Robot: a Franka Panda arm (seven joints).
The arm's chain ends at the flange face. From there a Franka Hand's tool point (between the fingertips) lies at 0.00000 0.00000 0.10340 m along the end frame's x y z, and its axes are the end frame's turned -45 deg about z.
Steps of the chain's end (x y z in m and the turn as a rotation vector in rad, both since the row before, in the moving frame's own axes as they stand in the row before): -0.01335, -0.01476, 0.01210, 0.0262, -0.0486, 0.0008; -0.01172, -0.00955, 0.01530, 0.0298, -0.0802, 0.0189; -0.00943, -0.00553, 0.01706, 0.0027, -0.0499, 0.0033; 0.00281, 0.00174, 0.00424, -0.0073, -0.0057, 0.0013; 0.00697, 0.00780, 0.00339, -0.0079, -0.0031, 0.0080
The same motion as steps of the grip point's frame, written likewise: -0.00064, -0.02534, 0.01194, 0.0529, -0.0158, 0.0008; -0.00514, -0.02311, 0.01492, 0.0778, -0.0356, 0.0189; -0.00620, -0.01443, 0.01693, 0.0372, -0.0334, 0.0033; -0.00019, 0.00333, 0.00424, -0.0011, -0.0092, 0.0013; -0.00139, 0.01079, 0.00339, -0.0034, -0.0078, 0.0080
